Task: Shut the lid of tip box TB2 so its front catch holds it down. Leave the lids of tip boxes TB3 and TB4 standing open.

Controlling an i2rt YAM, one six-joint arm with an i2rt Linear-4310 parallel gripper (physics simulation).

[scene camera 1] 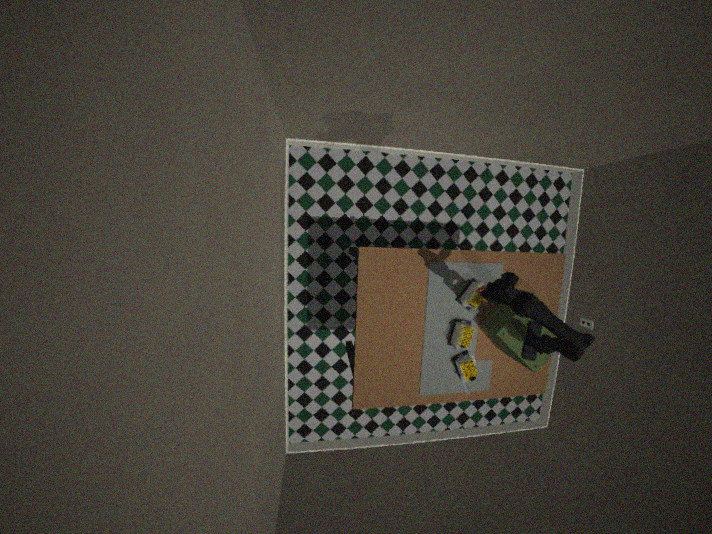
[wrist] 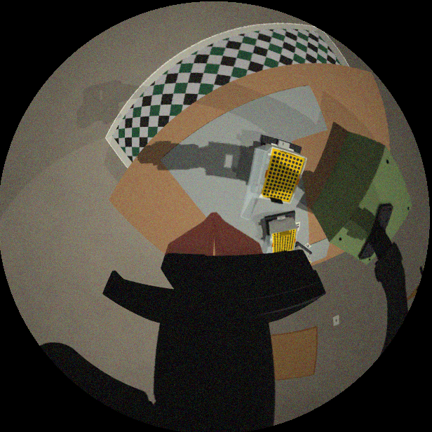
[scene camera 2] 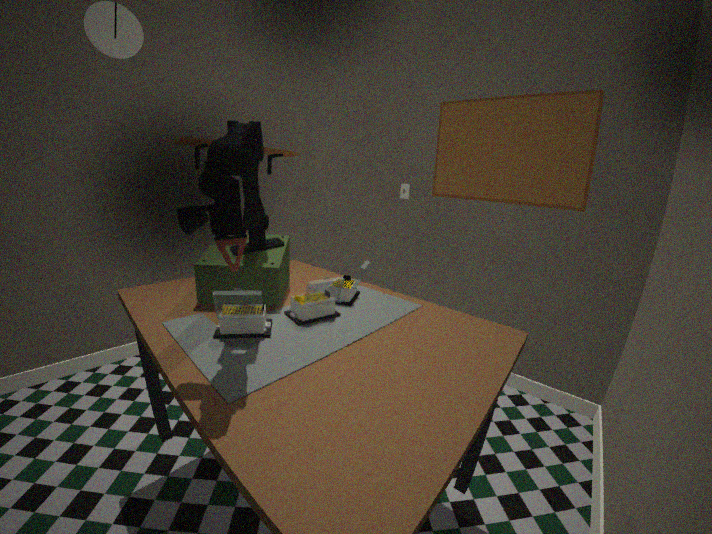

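Where they show: gripper, fingertip midpoint: (scene camera 1: 477, 289) (scene camera 2: 234, 270); arm's base at its link origin: (scene camera 1: 531, 340) (scene camera 2: 257, 247).
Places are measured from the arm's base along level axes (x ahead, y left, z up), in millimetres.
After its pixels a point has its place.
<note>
Tip box TB2 (scene camera 1: 472, 294) {x 385, y -178, z -36 mm} (scene camera 2: 242, 323) {x 339, y -177, z -138 mm} (wrist: 284, 175), a pale box with a yellow perforated rack, stands nearest my gripper. Its clear lid (scene camera 2: 237, 297) {x 377, y -198, z -45 mm} stands open along the side toward the green block. My gripper (scene camera 1: 481, 291) {x 417, y -213, z 35 mm} (scene camera 2: 234, 267) {x 417, y -213, z 35 mm} (wrist: 213, 217) has its red fingers shut and empty, above TB2's lid and apart from it in the scene camera 2 view. Two more tip boxes, a middle one (scene camera 1: 461, 334) {x 389, y 32, z -35 mm} (scene camera 2: 312, 308) {x 349, y 41, z -134 mm} (wrist: 283, 239) and a far one (scene camera 1: 466, 367) (scene camera 2: 343, 291), match TB3 and TB4; which is which I cannot read. A lid stands open behind the middle one.
The boxes stand on a grey-blue mat (scene camera 1: 437, 362) {x 394, y 257, z -176 mm} (scene camera 2: 345, 333) {x 469, y 82, z -178 mm} on a wooden table (scene camera 1: 388, 327) {x 724, y 99, z -181 mm} (scene camera 2: 373, 413) {x 757, y -71, z -181 mm}. The arm stands on a green block (scene camera 2: 241, 282) {x 118, y -106, z -94 mm} (wrist: 387, 182) beside the mat. The arm's shadow falls across the mat near TB2.
</note>
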